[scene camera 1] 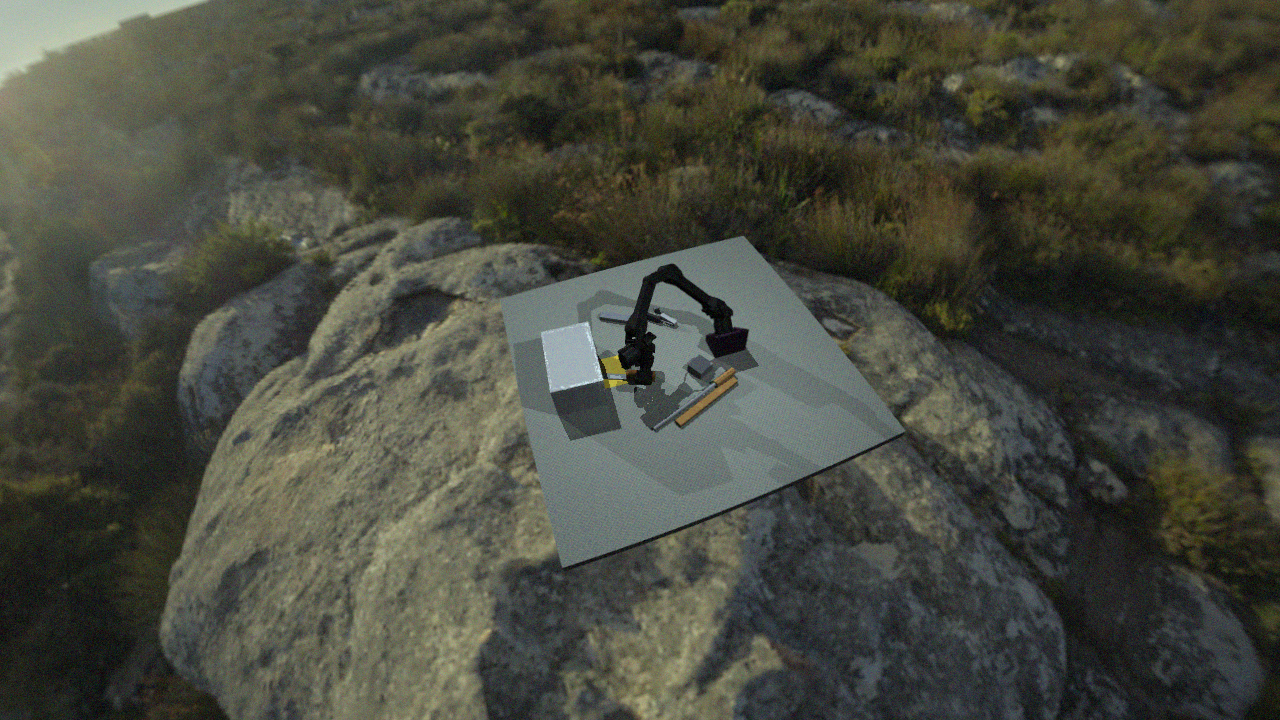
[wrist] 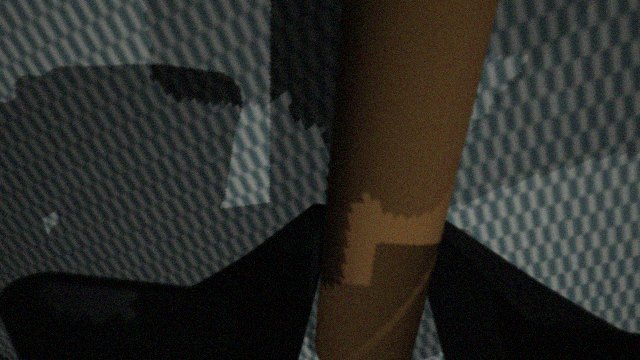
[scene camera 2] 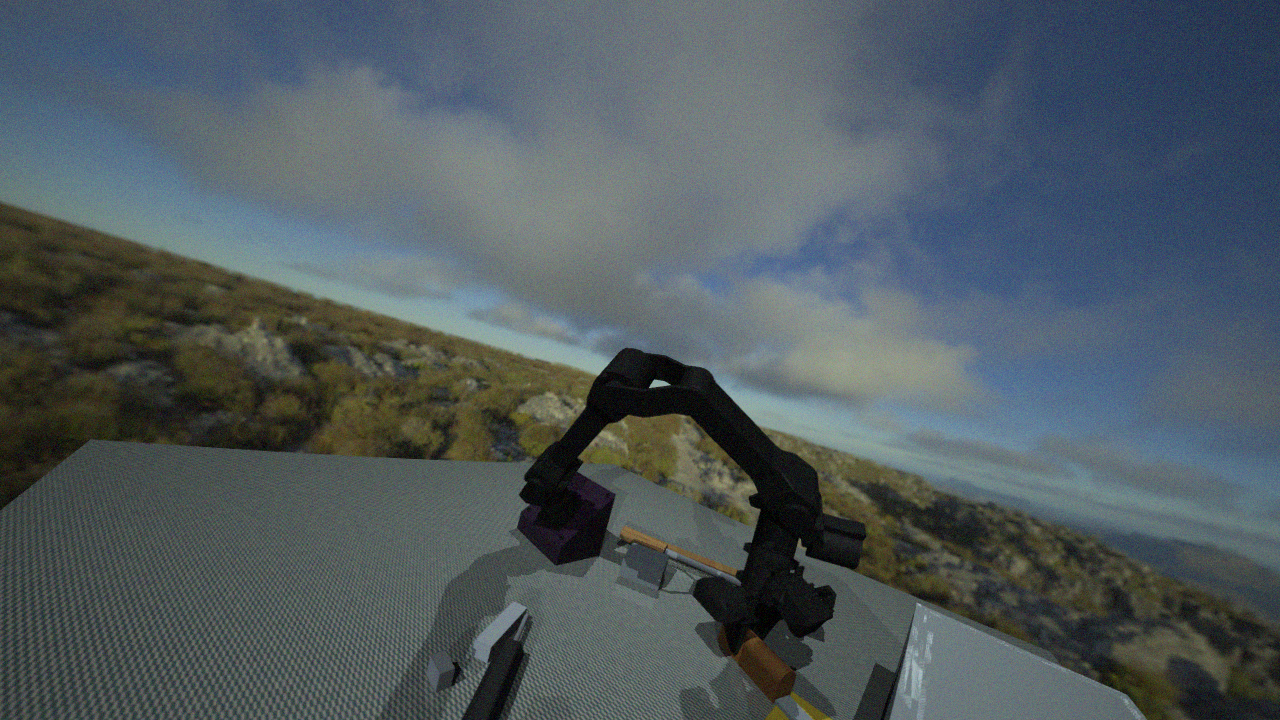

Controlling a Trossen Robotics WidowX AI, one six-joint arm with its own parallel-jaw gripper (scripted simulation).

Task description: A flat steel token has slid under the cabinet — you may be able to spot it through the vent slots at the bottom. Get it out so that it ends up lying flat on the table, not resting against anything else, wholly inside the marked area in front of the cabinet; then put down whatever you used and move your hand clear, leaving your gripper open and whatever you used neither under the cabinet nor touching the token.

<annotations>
The gripper [scene camera 2: 742, 651] carries a tool with brown handle [wrist: 406, 85].
</annotations>
